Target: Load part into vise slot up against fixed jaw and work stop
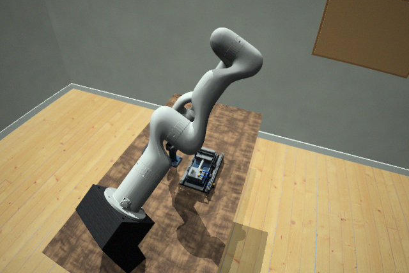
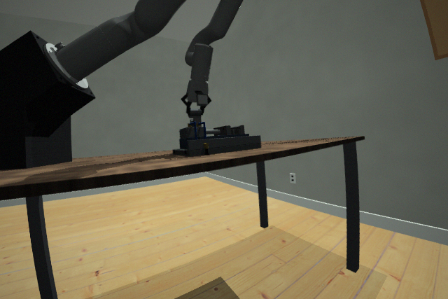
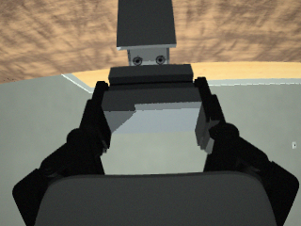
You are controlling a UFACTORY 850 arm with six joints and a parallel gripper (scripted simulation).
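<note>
The part lies 10 mm below my hand. From my hand the other things lie so: cylinder rod: 160 mm to the right, 120 mm below, 120 mm behind; work stop: 160 mm to the right, 110 mm below, 20 mm behind; V-block post: 140 mm below, 10 mm to the left, 10 mm ahead.
</note>
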